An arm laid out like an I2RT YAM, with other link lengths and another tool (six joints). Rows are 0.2 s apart.
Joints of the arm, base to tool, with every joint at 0 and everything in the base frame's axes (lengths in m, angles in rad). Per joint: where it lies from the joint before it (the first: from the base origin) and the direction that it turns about. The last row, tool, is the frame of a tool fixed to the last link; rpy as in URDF.
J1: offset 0 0 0.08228 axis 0 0 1
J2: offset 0.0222 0.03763 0.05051 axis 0 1 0
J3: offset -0.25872 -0.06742 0 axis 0 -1 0
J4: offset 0.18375 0.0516 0.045 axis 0 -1 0
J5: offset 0.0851 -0.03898 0.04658 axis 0 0 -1
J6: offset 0.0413 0 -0.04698 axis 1 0 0
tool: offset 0.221 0.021 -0.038 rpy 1.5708 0 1.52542
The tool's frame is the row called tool.
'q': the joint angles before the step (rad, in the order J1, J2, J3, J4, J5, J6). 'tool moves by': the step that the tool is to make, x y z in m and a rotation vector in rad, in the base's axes. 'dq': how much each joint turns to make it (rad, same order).
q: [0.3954, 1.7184, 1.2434, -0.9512, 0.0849, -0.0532]
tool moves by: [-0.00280, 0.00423, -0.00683, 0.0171, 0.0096, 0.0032]
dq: [-0.0008, 0.0060, -0.0298, 0.0336, -0.0198, -0.0011]
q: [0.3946, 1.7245, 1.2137, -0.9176, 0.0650, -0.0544]
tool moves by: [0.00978, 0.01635, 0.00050, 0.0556, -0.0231, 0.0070]
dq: [0.0001, 0.0022, -0.0005, 0.0454, -0.0430, 0.0001]
